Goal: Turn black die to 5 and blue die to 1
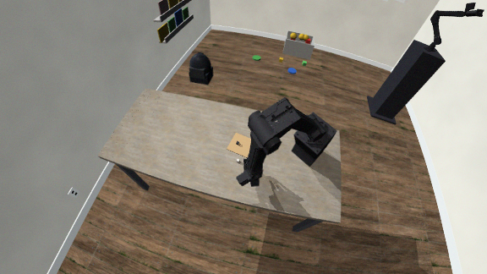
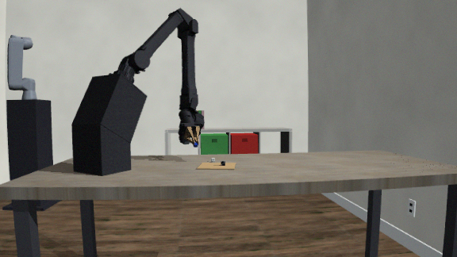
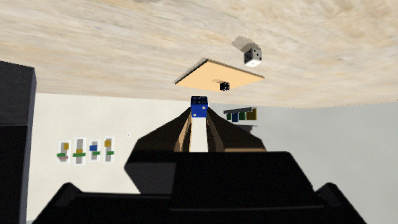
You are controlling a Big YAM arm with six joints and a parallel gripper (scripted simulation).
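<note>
The white die is 70 mm ahead of my hand and 80 mm below it. The rest, counted from my hand: black die: 110 mm ahead, 120 mm to the right, 70 mm below; blue die: 10 mm below; tan mat: 90 mm ahead, 120 mm to the right, 80 mm below.
</note>
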